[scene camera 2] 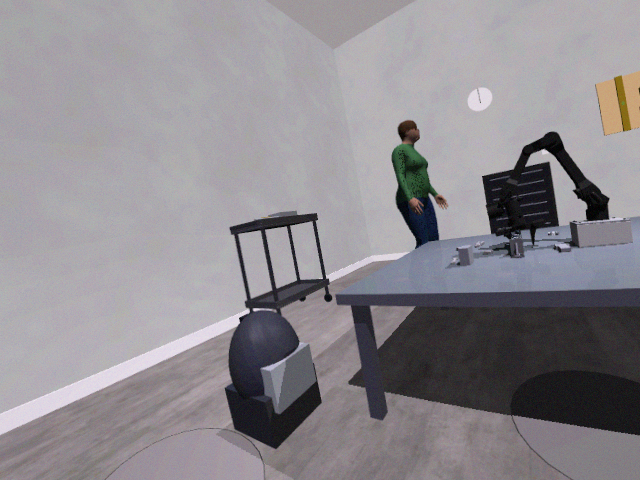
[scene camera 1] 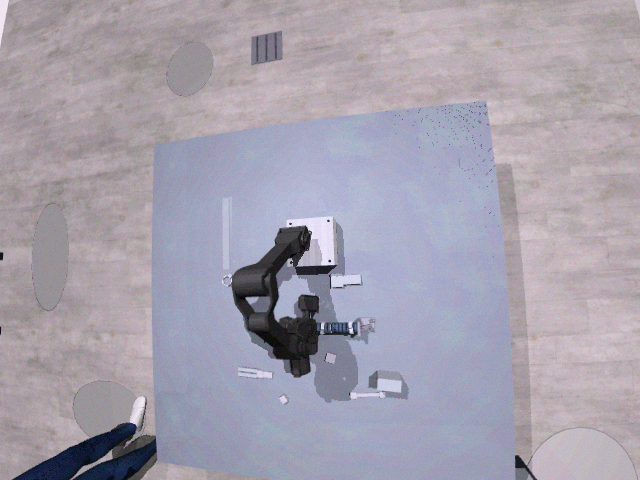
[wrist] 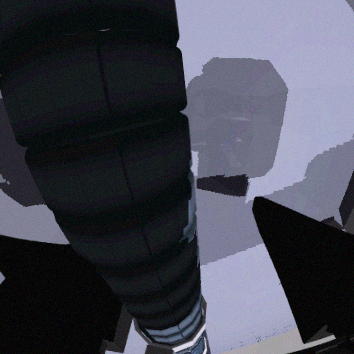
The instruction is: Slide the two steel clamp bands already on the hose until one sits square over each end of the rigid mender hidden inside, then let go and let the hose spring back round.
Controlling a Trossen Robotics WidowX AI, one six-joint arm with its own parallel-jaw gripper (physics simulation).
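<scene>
The ribbed blue-black hose [scene camera 1: 337,328] [wrist: 116,168] lies flat on the blue table [scene camera 1: 413,214], running right from my wrist to a small grey holder [scene camera 1: 368,325]. One steel clamp band [scene camera 1: 322,328] sits near my gripper. The other band [scene camera 1: 352,328] [wrist: 191,343] sits near the holder end. My gripper [scene camera 1: 310,329] [wrist: 206,203] [scene camera 2: 510,234] is low over the hose's left end. Its black fingers stand partly open on either side of the hose without pressing it. The mender inside is hidden.
The arm's white base block [scene camera 1: 324,235] stands behind the hose. Small grey blocks [scene camera 1: 345,281] [scene camera 1: 390,382] [scene camera 1: 330,357] and flat pieces [scene camera 1: 255,373] [scene camera 1: 367,394] lie around. A person [scene camera 2: 413,181] stands beyond the table, and a black cart [scene camera 2: 272,223] stands to the left.
</scene>
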